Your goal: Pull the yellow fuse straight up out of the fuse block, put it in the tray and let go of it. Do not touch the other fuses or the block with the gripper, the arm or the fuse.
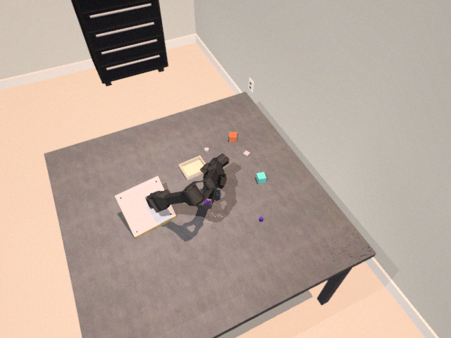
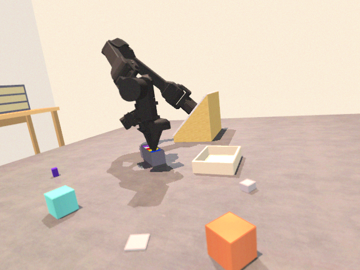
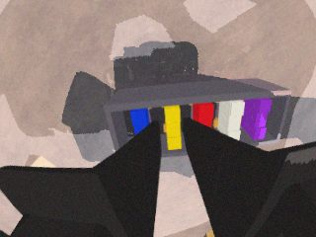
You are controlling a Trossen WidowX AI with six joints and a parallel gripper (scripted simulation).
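Right now the yellow fuse is 1 cm below my gripper tip. The rest, counted from my gripper tip: blue fuse (1 cm ahead, 1 cm to the left, 1 cm below); white fuse (3 cm behind, 3 cm to the right, 1 cm below); red fuse (2 cm behind, 2 cm to the right, 1 cm below).
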